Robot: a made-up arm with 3 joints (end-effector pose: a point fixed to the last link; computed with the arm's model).
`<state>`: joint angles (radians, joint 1 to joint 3).
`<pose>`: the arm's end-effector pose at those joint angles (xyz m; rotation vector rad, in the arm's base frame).
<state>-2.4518 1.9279 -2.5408</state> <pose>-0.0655 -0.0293 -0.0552 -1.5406 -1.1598 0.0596</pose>
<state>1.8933 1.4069 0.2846</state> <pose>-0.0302 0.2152 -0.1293 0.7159 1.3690 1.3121</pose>
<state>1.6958 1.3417 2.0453</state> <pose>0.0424 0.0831 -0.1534 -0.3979 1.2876 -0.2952</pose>
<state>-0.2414 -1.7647 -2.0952</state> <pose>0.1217 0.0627 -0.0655 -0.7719 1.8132 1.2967</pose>
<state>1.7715 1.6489 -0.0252</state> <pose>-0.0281 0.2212 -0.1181 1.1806 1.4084 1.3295</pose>
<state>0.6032 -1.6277 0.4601</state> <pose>0.1113 0.2002 0.0822 -1.4040 -0.8257 0.1100</pose>
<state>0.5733 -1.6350 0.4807</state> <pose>0.1157 0.1969 0.0832 -1.4136 -0.8225 0.0710</pose>
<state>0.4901 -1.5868 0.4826</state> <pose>0.1343 0.1815 0.0864 -1.4028 -0.7417 0.0059</pose>
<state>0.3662 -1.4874 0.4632</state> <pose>0.1611 0.1526 0.0905 -1.3618 -0.5995 -0.0784</pose>
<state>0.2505 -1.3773 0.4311</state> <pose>0.1826 0.1203 0.0928 -1.2996 -0.4609 -0.1511</pose>
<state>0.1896 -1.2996 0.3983</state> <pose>0.1930 0.1002 0.0928 -1.2458 -0.3771 -0.1784</pose>
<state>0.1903 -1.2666 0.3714</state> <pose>0.1949 0.0970 0.0916 -1.2185 -0.3515 -0.1562</pose>
